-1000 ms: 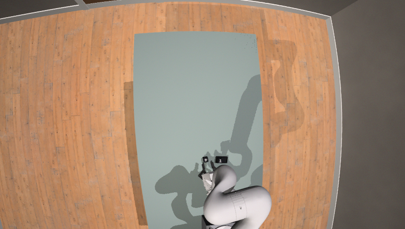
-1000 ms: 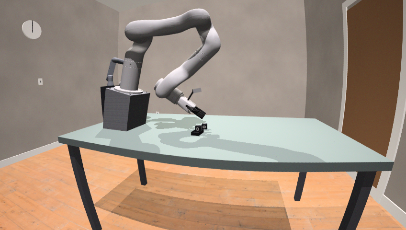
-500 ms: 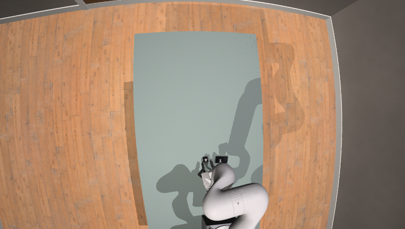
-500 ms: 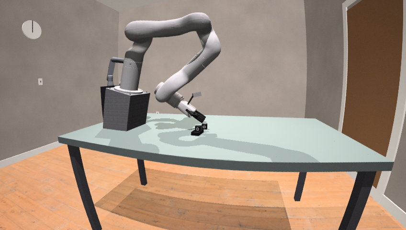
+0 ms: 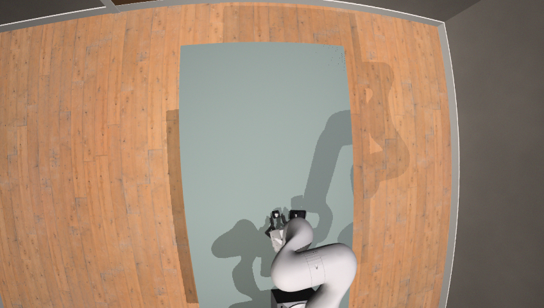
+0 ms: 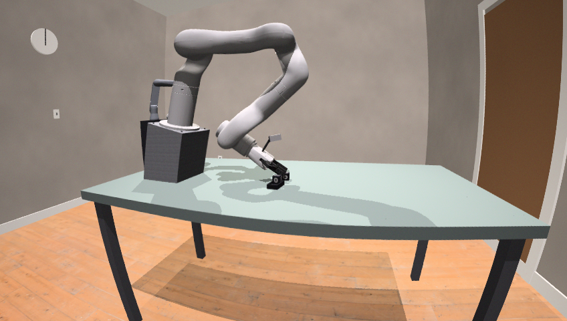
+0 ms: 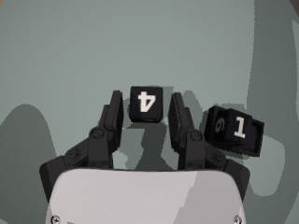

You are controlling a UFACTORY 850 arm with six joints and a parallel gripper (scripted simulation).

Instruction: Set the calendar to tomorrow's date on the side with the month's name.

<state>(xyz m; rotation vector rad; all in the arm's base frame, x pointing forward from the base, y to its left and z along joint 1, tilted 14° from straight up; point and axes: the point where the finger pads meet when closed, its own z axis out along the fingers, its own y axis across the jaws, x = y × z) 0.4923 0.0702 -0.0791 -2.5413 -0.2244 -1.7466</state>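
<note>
Right now the black cube is 20 mm below my hand and 20 mm ahead of it. Also, from my hand: black tray: 100 mm to the right, 30 mm below, 10 mm ahead.
</note>
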